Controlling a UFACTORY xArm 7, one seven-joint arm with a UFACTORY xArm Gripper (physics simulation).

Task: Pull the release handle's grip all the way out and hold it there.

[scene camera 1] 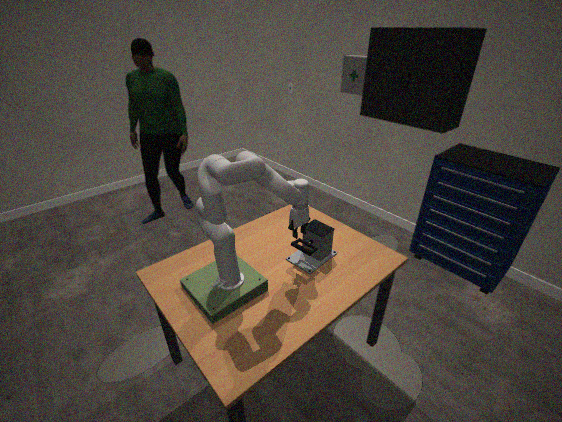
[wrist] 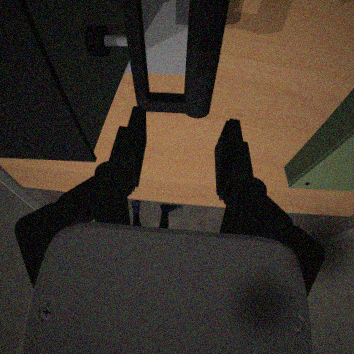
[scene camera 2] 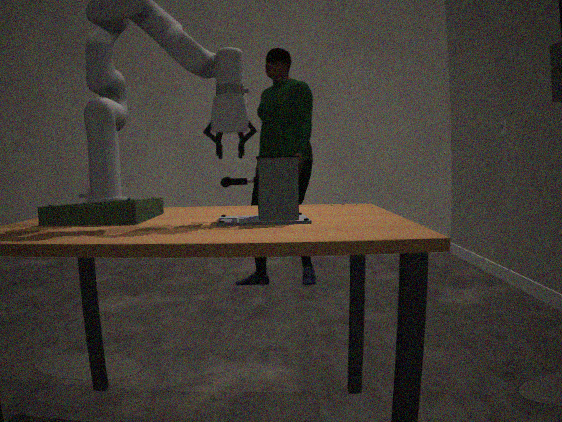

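Observation:
The release handle is a black rectangular loop with a thick round grip bar. It sticks out from the side of a dark box-shaped housing facing the arm's base; a short light rod shows between them. The housing stands on a grey plate. My gripper points down, partly open and empty. In scene camera 2 its fingertips are above the handle, apart from it. In the wrist view the handle's near end shows just beyond and between the fingertips.
The arm stands on a green base block on the wooden table. A person in green stands beyond the table. A blue drawer cabinet stands on the floor, with a black box on the wall.

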